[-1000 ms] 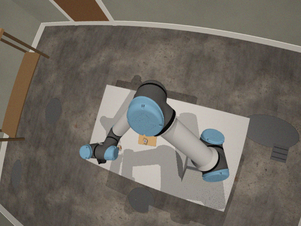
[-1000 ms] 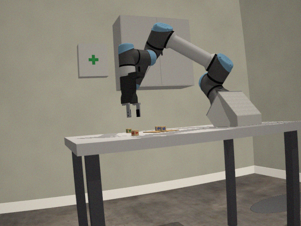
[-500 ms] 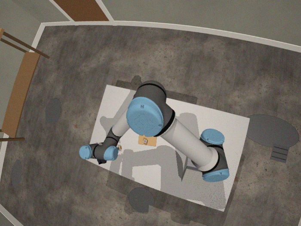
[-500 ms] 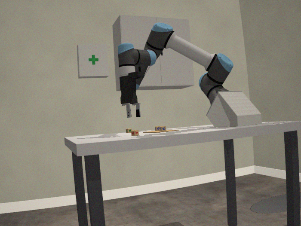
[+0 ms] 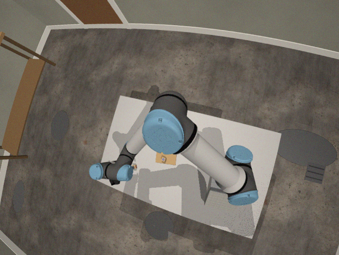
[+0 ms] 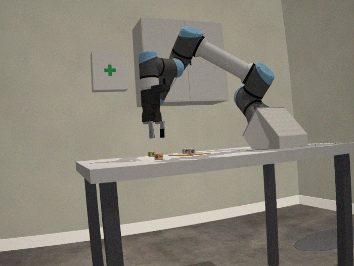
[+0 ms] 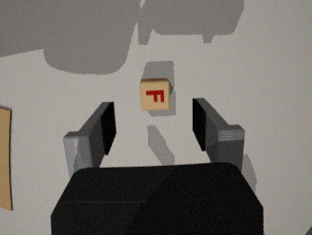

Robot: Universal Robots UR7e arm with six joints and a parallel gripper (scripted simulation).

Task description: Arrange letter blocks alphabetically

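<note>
My gripper is now 9 cm above the red-marked block. The rest, counted from my hand: tan mat 22 cm behind, 12 cm to the right, 10 cm below.
</note>
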